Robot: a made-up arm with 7 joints.
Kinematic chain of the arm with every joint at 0, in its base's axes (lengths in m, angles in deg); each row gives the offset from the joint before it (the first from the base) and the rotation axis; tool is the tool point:
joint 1: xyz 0 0 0.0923 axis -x
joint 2: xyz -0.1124 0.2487 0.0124 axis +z
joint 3: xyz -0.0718 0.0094 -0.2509 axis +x
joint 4: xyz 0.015 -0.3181 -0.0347 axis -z
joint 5: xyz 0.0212 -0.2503 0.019 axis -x
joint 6: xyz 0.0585 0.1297 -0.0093 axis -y
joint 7: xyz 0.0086 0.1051 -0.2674 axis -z
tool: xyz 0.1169 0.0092 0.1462
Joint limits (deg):
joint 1: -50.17..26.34
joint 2: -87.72..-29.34
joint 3: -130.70..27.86
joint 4: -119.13..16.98
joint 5: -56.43..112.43
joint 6: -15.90..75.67
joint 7: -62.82..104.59
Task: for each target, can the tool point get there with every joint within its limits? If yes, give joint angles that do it. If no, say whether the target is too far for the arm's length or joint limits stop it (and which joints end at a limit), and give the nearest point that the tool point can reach.
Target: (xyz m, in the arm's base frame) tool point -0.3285 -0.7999 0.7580
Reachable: no: joint limits stop it (at a limit: joint 1, joint 2, joint 5) | nearest point -0.2710 -0.4149 0.5593 | short by 0.437 m
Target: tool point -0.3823 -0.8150 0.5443
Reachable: no: joint limits stop it (at a limit: joint 1, joint 2, joint 5) | nearest point -0.3178 -0.4610 0.4300 | short by 0.378 m
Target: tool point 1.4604 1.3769 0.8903
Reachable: no: too far | nearest point 0.3178 0.5329 0.4012 | short by 1.502 m
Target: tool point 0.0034 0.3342 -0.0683
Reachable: yes | joints 2.14 -56.70 -80.34 -97.82 -31.68 64.15 4.89
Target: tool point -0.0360 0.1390 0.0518
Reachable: yes | joints -17.21 -42.47 -56.90 -68.74 -33.05 57.61 64.17
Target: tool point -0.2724 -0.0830 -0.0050
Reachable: yes | joints -12.31 -64.12 -96.26 -81.93 82.77 30.40 -29.96
